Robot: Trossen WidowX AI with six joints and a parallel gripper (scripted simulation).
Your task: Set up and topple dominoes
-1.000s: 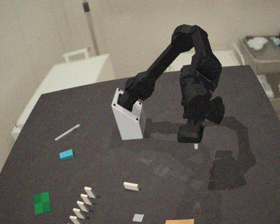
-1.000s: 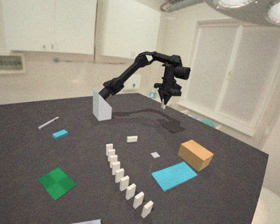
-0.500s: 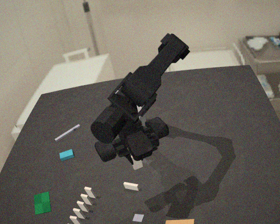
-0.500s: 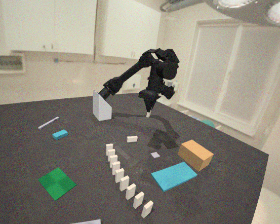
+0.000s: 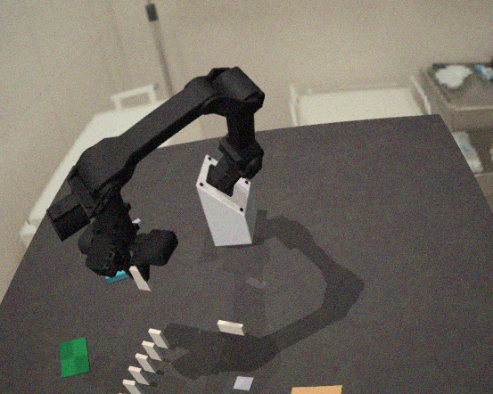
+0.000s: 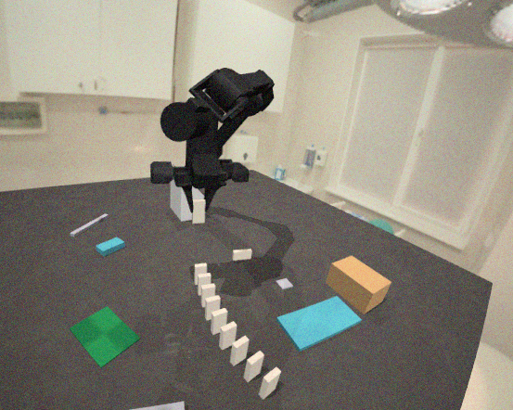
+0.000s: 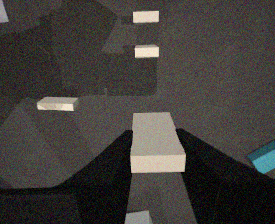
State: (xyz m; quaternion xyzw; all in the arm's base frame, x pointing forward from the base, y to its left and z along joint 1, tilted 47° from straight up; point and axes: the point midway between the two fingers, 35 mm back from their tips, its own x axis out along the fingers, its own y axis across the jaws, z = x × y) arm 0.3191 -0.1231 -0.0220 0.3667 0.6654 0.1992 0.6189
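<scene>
Now: the small lilac tile 130 mm ahead of my gripper tip, 160 mm to the left of it and 160 mm below it. From my gripper tip the other things lie so: flat cyan plate 260 mm ahead, 140 mm to the left, 150 mm below; then green tile 90 mm ahead, 220 mm to the right, 160 mm below; then small cyan block 180 mm behind, 170 mm to the right, 150 mm below.
</scene>
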